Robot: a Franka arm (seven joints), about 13 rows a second.
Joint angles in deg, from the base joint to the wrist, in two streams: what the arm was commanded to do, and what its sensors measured. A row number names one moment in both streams.
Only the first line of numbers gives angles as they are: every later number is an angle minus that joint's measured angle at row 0.
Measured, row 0:
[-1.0 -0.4 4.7 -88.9 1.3 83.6 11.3]
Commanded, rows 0 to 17:
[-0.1 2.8 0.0 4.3 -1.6 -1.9 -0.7]
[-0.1 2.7 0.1 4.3 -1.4 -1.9 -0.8]
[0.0 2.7 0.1 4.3 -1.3 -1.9 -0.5]
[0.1 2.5 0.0 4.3 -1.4 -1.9 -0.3]
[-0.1 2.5 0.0 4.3 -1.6 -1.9 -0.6]
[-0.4 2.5 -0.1 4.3 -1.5 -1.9 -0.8]
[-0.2 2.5 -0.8 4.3 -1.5 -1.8 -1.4]
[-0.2 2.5 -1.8 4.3 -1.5 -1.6 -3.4]
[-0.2 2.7 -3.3 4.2 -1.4 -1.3 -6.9]
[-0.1 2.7 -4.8 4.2 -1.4 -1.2 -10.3]
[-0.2 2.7 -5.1 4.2 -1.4 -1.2 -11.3]
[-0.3 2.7 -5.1 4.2 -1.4 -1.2 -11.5]
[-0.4 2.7 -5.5 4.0 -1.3 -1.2 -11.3]
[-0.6 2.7 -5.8 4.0 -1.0 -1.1 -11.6]
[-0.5 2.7 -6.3 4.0 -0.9 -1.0 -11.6]
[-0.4 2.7 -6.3 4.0 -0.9 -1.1 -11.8]
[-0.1 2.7 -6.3 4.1 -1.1 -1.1 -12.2]
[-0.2 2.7 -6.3 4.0 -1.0 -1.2 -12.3]
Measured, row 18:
[-0.1 2.1 -6.3 2.8 -0.4 -0.7 -11.1]
